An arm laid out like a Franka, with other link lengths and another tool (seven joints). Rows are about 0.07 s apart.
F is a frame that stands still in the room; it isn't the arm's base.
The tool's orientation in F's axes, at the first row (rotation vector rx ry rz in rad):
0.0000, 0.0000, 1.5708
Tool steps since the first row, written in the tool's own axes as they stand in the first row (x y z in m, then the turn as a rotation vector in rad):
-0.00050, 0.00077, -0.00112, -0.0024, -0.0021, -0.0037
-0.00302, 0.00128, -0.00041, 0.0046, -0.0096, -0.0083
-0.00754, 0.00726, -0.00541, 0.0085, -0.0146, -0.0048
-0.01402, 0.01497, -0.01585, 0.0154, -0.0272, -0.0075
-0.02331, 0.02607, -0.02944, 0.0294, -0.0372, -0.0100
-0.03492, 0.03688, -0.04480, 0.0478, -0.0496, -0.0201
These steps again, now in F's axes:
-0.00077, -0.00050, -0.00112, 0.0021, -0.0024, -0.0037
-0.00128, -0.00302, -0.00041, 0.0096, 0.0046, -0.0083
-0.00726, -0.00754, -0.00541, 0.0146, 0.0085, -0.0048
-0.01497, -0.01402, -0.01585, 0.0272, 0.0154, -0.0075
-0.02607, -0.02331, -0.02944, 0.0372, 0.0294, -0.0100
-0.03688, -0.03492, -0.04480, 0.0496, 0.0478, -0.0201

